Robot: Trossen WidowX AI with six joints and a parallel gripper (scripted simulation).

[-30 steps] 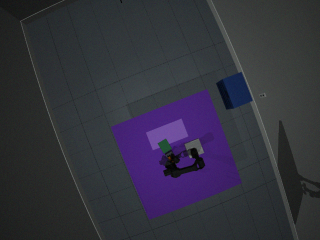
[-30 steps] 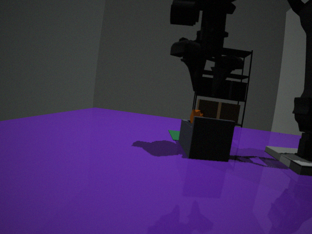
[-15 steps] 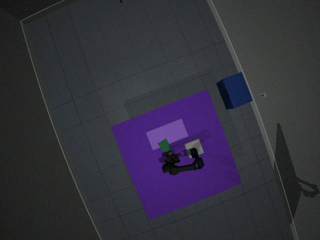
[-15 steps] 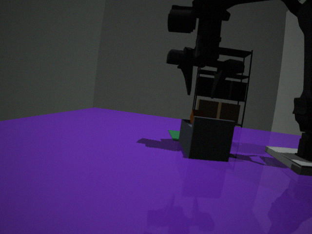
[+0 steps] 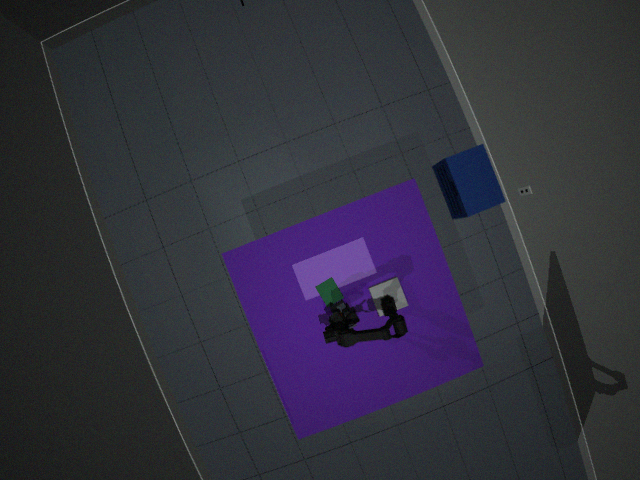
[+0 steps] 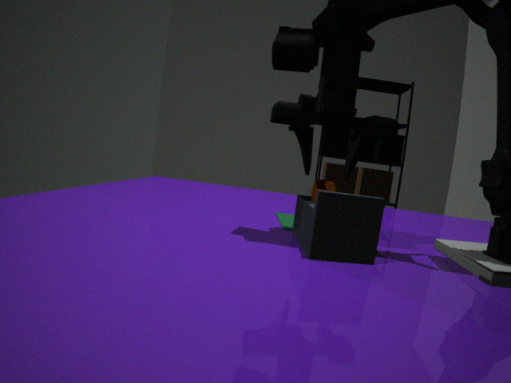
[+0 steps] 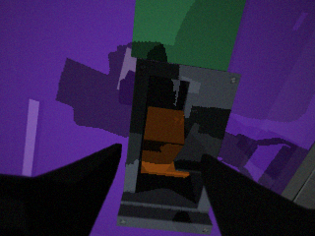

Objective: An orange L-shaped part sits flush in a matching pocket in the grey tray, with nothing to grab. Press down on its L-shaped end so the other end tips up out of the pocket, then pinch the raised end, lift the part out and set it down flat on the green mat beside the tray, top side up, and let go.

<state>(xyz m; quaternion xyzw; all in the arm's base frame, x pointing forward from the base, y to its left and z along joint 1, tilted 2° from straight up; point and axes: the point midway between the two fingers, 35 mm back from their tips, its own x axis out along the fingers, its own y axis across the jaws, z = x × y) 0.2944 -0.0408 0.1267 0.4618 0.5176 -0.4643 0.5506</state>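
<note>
Right now the orange L-shaped part is 2 cm behind my gripper tip, 3 cm to the left of it and 6 cm below it. Also, from my gripper tip: green mat: 14 cm to the right, 12 cm below.
</note>
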